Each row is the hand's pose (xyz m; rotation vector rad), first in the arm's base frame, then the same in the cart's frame.
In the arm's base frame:
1: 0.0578 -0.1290 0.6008 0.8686 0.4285 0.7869
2: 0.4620 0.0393 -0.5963 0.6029 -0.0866 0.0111
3: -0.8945 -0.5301 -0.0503 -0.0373 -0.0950 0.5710
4: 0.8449 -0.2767 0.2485 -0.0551 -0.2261 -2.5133
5: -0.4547 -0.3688 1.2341 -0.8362 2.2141 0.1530
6: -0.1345 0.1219 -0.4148 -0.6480 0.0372 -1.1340
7: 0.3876 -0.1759 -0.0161 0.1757 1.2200 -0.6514
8: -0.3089 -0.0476 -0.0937 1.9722 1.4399 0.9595
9: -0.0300 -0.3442 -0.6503 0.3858 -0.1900 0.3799
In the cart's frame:
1: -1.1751 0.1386 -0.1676 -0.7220 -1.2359 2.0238
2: -0.7881 1.1247 0.5412 0.2302 -1.9372 1.6294
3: 0.0333 -0.0338 -0.1263 -0.7284 -2.3773 1.2315
4: -1.5315 0.4865 0.5517 2.1318 -0.8298 -0.5806
5: -1.1204 -0.5820 -0.6137 -1.0425 -0.3118 -0.3087
6: -0.4597 0.8929 0.0575 0.7935 -1.9711 -0.3599
7: -1.0410 0.5864 0.3549 0.1212 -0.9404 0.4949
8: -0.4875 0.5184 -0.0884 -0.6478 0.5949 2.0630
9: -0.2998 0.7327 0.5396 -0.2487 -2.2134 1.6532

